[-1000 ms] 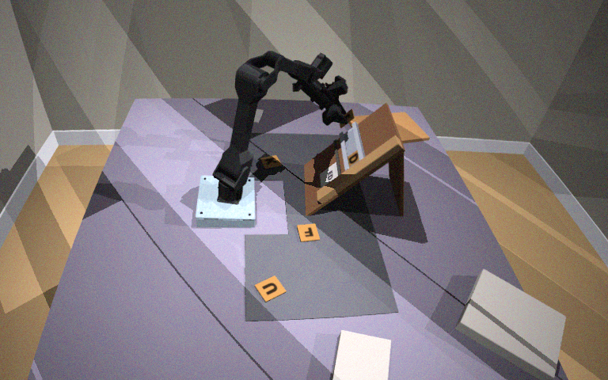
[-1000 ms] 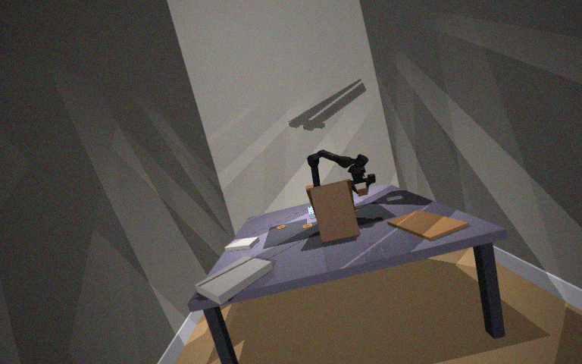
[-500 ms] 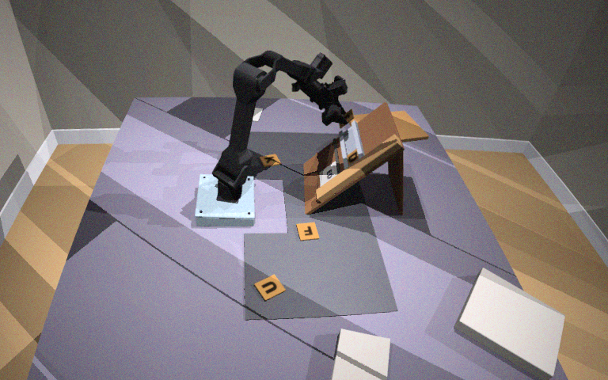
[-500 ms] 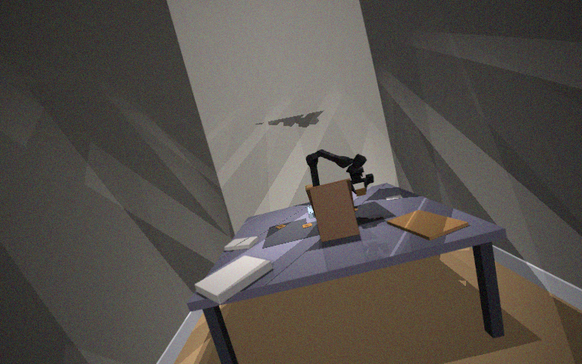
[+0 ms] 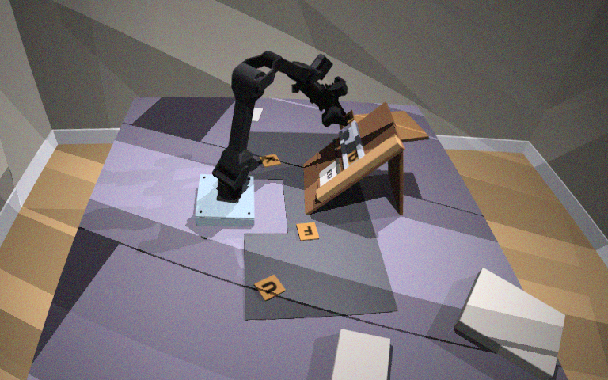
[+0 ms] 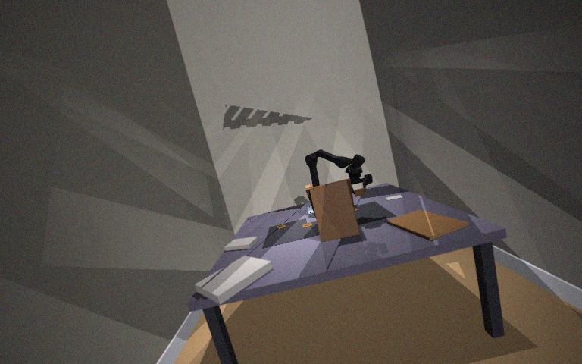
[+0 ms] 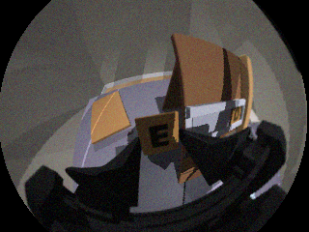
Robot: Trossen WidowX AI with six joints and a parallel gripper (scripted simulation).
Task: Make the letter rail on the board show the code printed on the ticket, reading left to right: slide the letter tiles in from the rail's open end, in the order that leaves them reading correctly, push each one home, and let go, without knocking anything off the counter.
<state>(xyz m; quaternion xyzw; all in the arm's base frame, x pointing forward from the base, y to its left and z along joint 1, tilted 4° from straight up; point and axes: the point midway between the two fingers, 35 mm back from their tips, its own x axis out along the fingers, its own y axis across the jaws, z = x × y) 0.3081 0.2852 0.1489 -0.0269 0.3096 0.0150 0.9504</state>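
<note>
Now: the white ticket 5 cm behind my gripper tip, 19 cm to the right of it and 8 cm below it. The rest, counted from my gripper tip: white card: 35 cm behind, 24 cm to the left, 17 cm below; then flat wooden slab: 22 cm ahead, 24 cm to the left, 16 cm below; then dark grey mat: 14 cm behind, 25 cm to the right, 17 cm below.
</note>
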